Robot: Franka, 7 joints.
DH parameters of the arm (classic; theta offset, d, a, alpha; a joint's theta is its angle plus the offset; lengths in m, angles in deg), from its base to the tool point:
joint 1: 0 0.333 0 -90
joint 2: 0 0 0 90
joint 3: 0 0.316 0.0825 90
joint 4: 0 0 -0.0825 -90
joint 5: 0 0.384 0 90
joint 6: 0 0 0.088 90
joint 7: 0 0.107 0 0
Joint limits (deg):
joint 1: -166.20..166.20
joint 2: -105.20..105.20
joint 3: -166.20..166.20
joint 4: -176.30..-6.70
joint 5: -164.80..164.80
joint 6: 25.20..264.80
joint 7: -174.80..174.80
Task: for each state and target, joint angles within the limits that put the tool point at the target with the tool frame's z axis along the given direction. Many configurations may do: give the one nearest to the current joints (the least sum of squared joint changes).
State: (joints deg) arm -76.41 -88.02 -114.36 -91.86 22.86 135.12 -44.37
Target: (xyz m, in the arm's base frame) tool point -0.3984 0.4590 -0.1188 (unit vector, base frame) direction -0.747 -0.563 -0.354
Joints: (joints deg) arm -90.98 -95.03 -136.01 -77.46 19.59 131.68 -44.37
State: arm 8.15 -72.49 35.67 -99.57 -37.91 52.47 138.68
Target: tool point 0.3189 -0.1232 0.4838 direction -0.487 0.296 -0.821
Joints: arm -17.53 -25.68 -4.65 -132.45 3.96 72.59 138.68
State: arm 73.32 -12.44 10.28 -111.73 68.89 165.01 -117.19
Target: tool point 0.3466 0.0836 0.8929 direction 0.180 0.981 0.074
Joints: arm 60.79 -40.12 -27.70 -102.24 56.42 129.54 -117.19
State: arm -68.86 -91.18 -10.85 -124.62 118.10 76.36 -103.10
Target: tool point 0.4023 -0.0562 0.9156 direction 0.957 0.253 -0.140
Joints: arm -114.66 -55.61 33.54 -92.38 116.18 90.65 -103.10
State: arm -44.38 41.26 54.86 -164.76 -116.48 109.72 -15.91
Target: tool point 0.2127 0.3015 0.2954 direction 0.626 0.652 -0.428
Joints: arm -58.41 65.38 97.05 -162.82 -149.61 127.85 -15.91
